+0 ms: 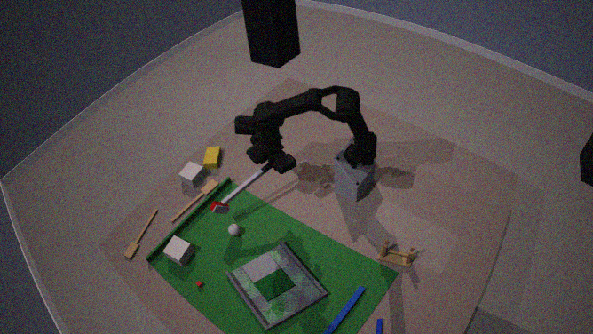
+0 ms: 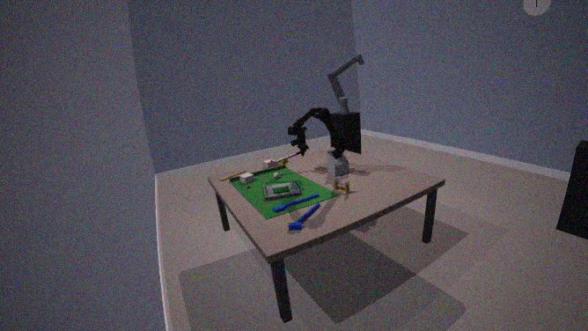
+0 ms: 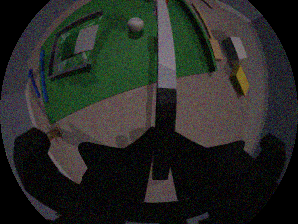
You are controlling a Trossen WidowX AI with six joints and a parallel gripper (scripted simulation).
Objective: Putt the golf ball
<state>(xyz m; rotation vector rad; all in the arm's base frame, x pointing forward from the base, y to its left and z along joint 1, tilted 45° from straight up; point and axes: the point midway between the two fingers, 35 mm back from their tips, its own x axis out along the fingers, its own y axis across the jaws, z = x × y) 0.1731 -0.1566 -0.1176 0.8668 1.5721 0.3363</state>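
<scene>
Right now my gripper tip is 11 cm short of the red putter and 4 cm to the left of it. The rest, counted from my gripper tip: red piece (46 cm ahead, 12 cm below, 1 cm to the left); then yellow block (35 cm to the right, 11 cm below, 1 cm ahead); then white golf ball (23 cm ahead, 10 cm below, 2 cm to the right).
</scene>
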